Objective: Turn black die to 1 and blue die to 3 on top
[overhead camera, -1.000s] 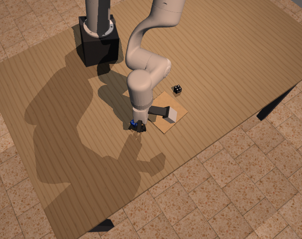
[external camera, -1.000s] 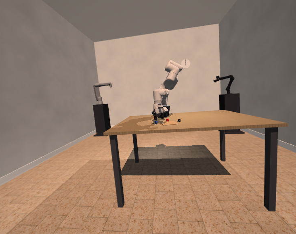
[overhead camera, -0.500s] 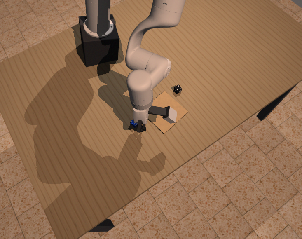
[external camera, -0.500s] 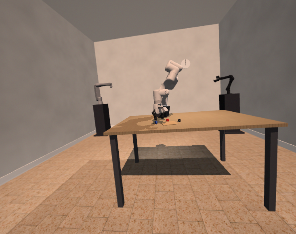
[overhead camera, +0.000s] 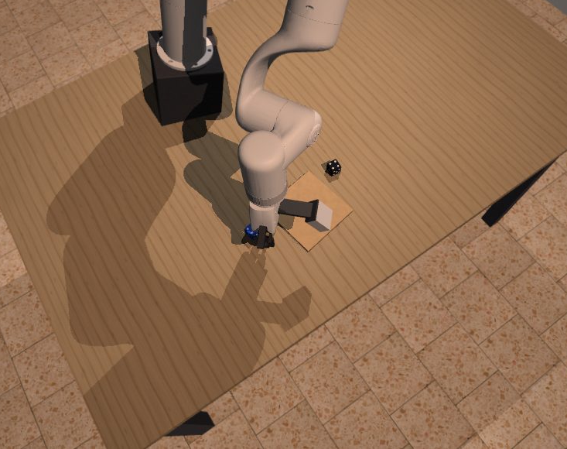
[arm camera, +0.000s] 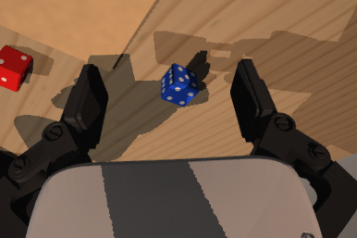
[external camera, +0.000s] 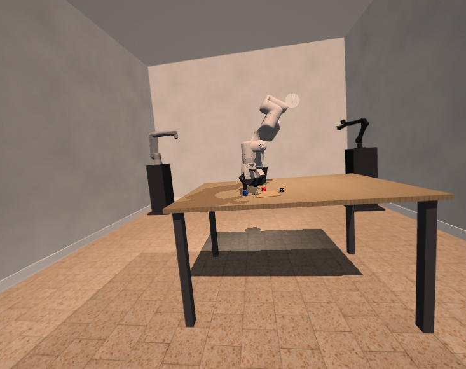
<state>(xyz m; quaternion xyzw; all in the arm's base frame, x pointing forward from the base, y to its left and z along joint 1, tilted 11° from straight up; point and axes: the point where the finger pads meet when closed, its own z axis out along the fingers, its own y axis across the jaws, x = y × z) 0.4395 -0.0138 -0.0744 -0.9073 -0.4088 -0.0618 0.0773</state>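
The blue die lies 40 mm to the right of my hand, 40 mm below it and 20 mm behind it. The rest, counted from my hand: tan mat 100 mm to the left, 50 mm below, 10 mm behind; then red die 110 mm behind, 80 mm to the left, 40 mm below; then black die 200 mm to the left, 60 mm behind, 40 mm below.
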